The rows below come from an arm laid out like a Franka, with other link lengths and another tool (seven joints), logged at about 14 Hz.
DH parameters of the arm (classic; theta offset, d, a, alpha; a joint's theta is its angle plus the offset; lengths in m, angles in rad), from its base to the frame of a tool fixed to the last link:
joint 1: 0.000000 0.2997 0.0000 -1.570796
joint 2: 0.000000 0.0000 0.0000 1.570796
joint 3: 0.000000 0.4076 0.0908 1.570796
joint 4: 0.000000 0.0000 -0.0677 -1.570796
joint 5: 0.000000 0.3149 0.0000 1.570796
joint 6: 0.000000 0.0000 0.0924 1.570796
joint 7: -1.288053 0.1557 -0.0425 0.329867
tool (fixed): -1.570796 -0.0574 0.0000 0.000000
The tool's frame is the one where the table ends.
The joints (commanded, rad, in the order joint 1, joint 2, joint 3, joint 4, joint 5, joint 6, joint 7), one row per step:
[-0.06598 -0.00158 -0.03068 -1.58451 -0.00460 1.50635 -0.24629]
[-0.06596 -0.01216 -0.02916 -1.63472 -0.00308 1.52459 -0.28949]
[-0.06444 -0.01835 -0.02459 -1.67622 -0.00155 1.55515 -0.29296]
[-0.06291 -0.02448 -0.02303 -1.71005 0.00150 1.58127 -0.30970]
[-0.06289 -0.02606 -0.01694 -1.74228 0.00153 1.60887 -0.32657]
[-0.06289 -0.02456 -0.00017 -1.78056 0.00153 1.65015 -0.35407]
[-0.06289 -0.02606 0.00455 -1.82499 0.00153 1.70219 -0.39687]
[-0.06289 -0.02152 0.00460 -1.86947 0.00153 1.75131 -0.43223]
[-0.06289 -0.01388 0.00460 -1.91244 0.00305 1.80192 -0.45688]
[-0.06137 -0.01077 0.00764 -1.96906 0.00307 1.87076 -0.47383]
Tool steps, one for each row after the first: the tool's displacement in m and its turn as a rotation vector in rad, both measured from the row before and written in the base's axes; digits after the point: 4 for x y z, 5 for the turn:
[-0.0023 0.0019 -0.0140 0.00763 0.02091 0.04460]
[-0.0007 0.0034 -0.0113 0.00240 0.00456 0.00951]
[-0.0007 0.0022 -0.0087 0.00500 0.00114 0.01944]
[0.0011 0.0034 -0.0101 0.00193 0.00286 0.02284]
[0.0038 0.0089 -0.0129 0.00236 -0.00172 0.04405]
[0.0026 0.0032 -0.0129 0.00362 -0.00941 0.04722]
[0.0027 0.0007 -0.0163 0.00340 -0.00035 0.03517]
[0.0026 0.0006 -0.0170 0.00382 -0.00028 0.02397]
[0.0005 0.0027 -0.0184 0.00097 -0.00923 0.02123]

